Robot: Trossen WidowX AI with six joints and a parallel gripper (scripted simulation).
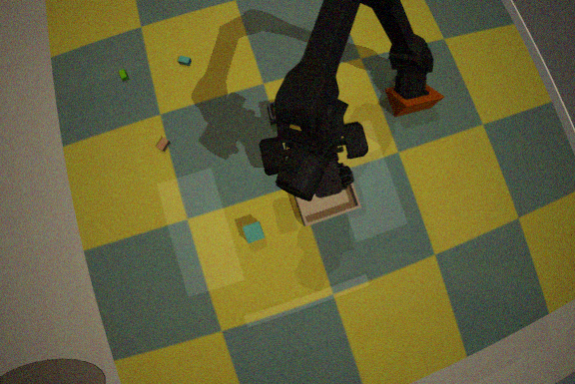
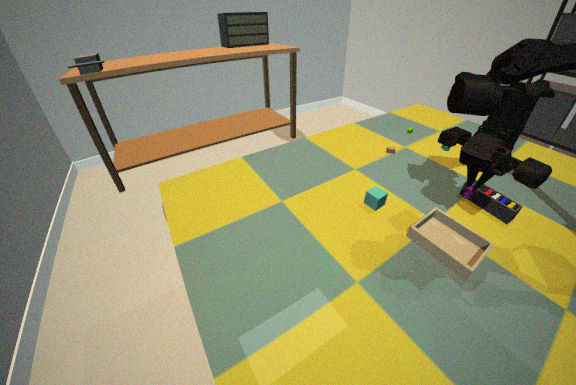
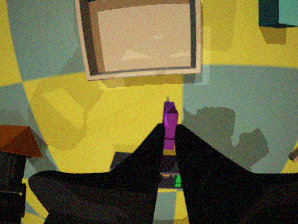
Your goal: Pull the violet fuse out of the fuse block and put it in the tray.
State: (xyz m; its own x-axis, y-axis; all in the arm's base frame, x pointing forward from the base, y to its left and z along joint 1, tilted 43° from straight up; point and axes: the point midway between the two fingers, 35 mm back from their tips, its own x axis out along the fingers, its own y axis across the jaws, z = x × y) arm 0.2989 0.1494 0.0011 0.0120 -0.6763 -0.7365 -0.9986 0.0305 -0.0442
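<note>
Now: gripper tip 100 mm above the tray, 70 mm to the right of it and 30 mm past it. Round my gripper tip: teal cube 150 mm ahead, 110 mm to the left, 80 mm below; violet fuse 10 mm below; tan object 300 mm ahead, 130 mm to the right, 90 mm below.
</note>
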